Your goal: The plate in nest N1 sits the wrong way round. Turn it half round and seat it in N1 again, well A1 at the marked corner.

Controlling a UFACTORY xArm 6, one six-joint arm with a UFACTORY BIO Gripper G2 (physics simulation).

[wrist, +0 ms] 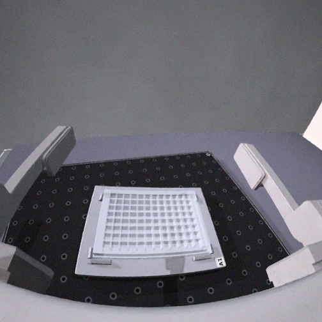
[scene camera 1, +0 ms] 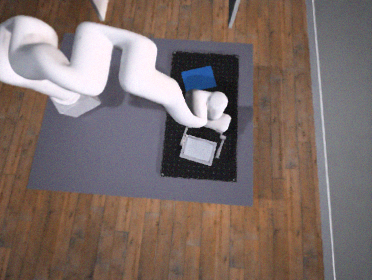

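The clear gridded plate (scene camera 1: 199,149) (wrist: 154,222) lies flat in the grey nest (scene camera 1: 195,160) (wrist: 132,268), inside its raised corner clips. The nest's A1 label (wrist: 220,262) is at the near right corner in the wrist view. No mark showing the plate's own well A1 can be made out, so which way round it sits cannot be told. My gripper (scene camera 1: 201,150) (wrist: 155,159) is open, with one finger out to each side of the plate and nest and a gap on both sides. The fingers touch neither, and nothing is between them in their grip.
The nest stands on a black perforated board (scene camera 1: 172,167) (wrist: 50,200), which lies on a grey mat (scene camera 1: 100,150) (wrist: 280,150). A blue rectangle (scene camera 1: 199,75) lies on the board's far part, beyond my wrist in the scene view, partly in shadow.
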